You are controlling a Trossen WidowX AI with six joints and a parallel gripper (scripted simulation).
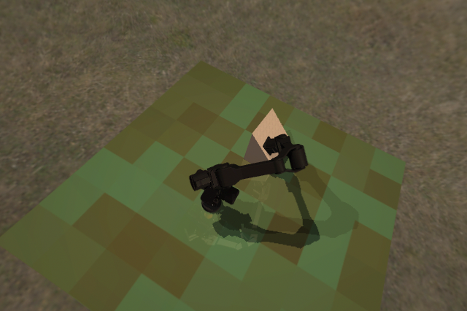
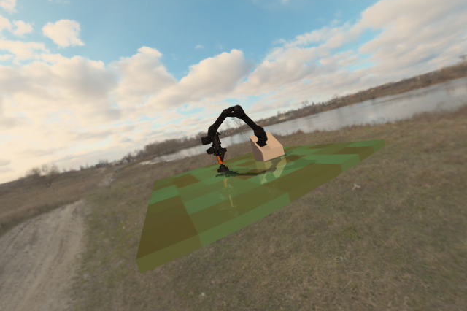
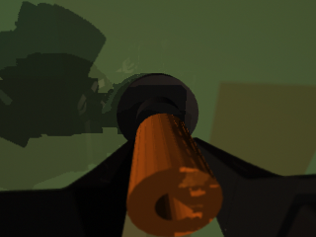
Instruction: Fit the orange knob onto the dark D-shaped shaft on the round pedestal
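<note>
Right now the orange knob is 20 mm above my gripper tip. Round my gripper tip: dark round pedestal: 40 mm below.
</note>
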